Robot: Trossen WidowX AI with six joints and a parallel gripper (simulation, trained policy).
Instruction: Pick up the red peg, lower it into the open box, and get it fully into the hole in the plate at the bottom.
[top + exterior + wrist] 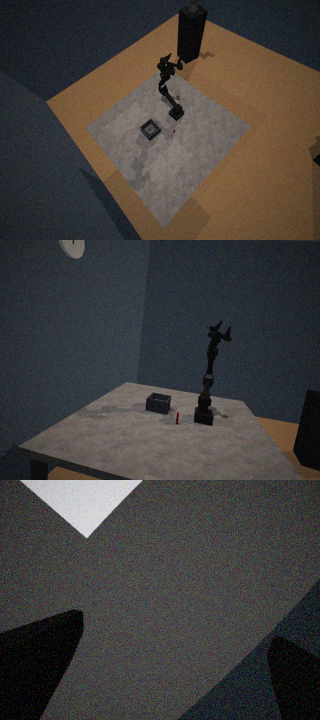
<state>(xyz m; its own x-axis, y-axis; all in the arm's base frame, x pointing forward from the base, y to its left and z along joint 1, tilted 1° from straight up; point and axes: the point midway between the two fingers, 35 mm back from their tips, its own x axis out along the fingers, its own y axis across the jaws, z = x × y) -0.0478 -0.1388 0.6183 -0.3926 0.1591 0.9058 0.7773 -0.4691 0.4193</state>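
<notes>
Right now the red peg is 68 cm below my gripper tip, 27 cm to the left of it and 20 cm ahead of it. Also, from my gripper tip: plate (67 cm below, 40 cm ahead, 12 cm to the left); dark box (69 cm below, 40 cm ahead, 12 cm to the left).
</notes>
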